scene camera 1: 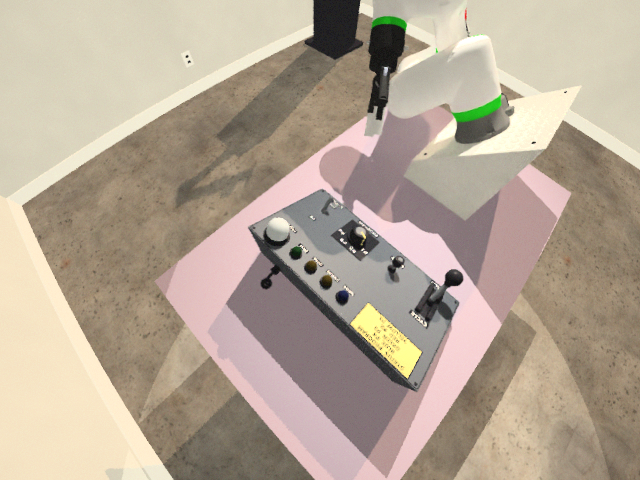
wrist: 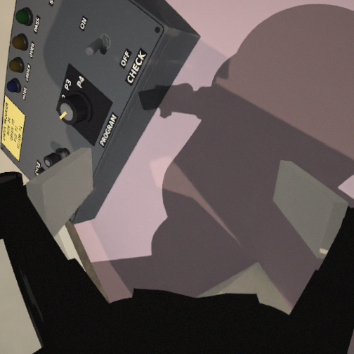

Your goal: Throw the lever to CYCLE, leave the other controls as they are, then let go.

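Seen in the pictures: gripper, fingertip midpoint: (scene camera 1: pixel 371 135); arm's base, origin of the base link: (scene camera 1: pixel 481 131).
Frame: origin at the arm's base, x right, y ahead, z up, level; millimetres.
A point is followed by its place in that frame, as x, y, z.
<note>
The lever (scene camera 1: pixel 439 296) @[-190, 468, -79], with a black ball knob, stands in a slot at the right end of the grey control panel (scene camera 1: pixel 361 279) @[-30, 573, -74] (wrist: pixel 50 60). Its knob leans away from the CYCLE label (scene camera 1: pixel 418 318) @[-185, 546, -84], which lies at the slot's near end. The lever does not show in the wrist view. My gripper (scene camera 1: pixel 373 128) @[229, 234, -36] (wrist: pixel 184 174) is open and empty, high above the mat beyond the panel's far edge, well apart from the lever. The program knob (scene camera 1: pixel 359 236) @[46, 494, -70] (wrist: pixel 71 109), the check toggle (scene camera 1: pixel 333 205) @[173, 450, -121] (wrist: pixel 97 45) and a small black switch (scene camera 1: pixel 396 263) @[-65, 485, -67] (wrist: pixel 55 157) are on the panel.
A white dome (scene camera 1: pixel 277 229) @[173, 643, -2], several small lamps, among them a green lamp (scene camera 1: pixel 296 252) @[112, 644, -29] (wrist: pixel 23 16), and a yellow card (scene camera 1: pixel 387 339) @[-154, 639, -47] (wrist: pixel 12 127) are on the panel. A small black part (scene camera 1: pixel 266 283) @[155, 733, -189] sticks out from its front. The robot's pale pedestal (scene camera 1: pixel 465 180) @[-58, 142, -59] stands behind on the pink mat (scene camera 1: pixel 206 263) @[326, 821, -194].
</note>
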